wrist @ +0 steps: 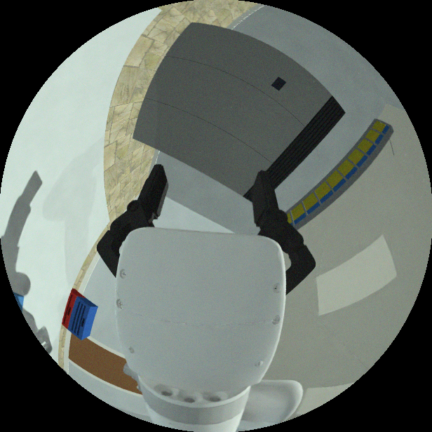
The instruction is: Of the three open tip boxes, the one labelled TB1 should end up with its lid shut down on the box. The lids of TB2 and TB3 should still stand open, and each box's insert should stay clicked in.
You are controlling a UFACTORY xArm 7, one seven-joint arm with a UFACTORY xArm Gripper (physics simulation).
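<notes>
My gripper (209, 176) is open, with its two black fingers wide apart and nothing between them. The boxes labelled TB1, TB2 and TB3, their lids and their inserts do not show in the wrist view, so how they stand cannot be told from here. Part of a blue thing (19, 300) shows at the far left edge, too little of it to name.
Beyond the fingers is a large grey panelled block (215, 100) with a dark ribbed strip (305, 145). A yellow and blue row of bins (340, 175) runs at the right. Red and blue boxes (84, 318) are at the lower left. An arm-shaped shadow falls at the left.
</notes>
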